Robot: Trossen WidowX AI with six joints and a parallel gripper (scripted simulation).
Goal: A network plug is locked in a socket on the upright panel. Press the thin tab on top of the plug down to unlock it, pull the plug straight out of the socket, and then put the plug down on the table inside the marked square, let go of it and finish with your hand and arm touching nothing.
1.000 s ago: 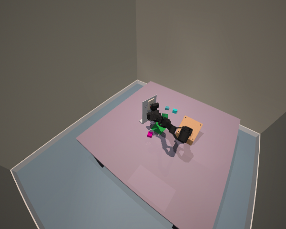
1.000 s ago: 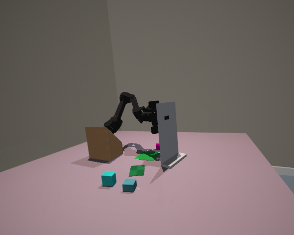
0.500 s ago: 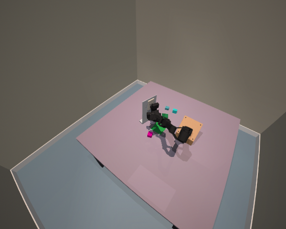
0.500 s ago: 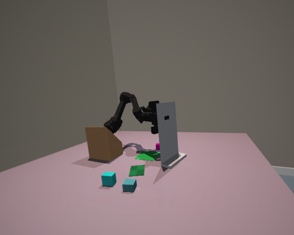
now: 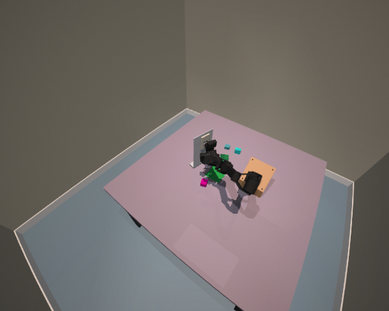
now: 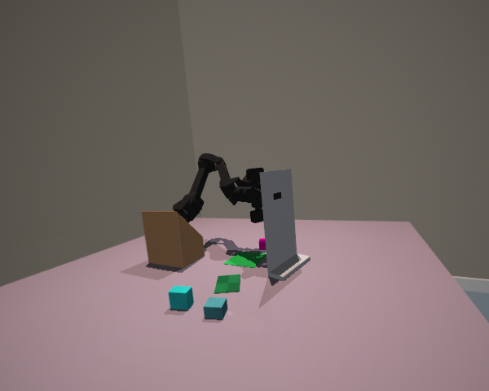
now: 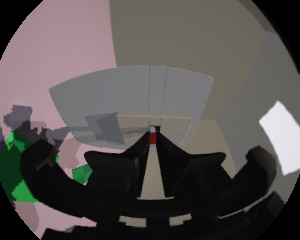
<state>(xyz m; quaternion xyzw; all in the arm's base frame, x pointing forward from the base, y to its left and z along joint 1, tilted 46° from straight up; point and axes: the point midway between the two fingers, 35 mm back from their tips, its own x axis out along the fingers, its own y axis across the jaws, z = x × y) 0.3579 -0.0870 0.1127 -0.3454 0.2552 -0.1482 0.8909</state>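
The bright green square is 12 cm behind my gripper tip, 2 cm to the left of it and 23 cm below it. From my gripper tip the other things lie so: network plug (right at my gripper tip); then grey upright panel (3 cm ahead, 2 cm to the right, 9 cm below).
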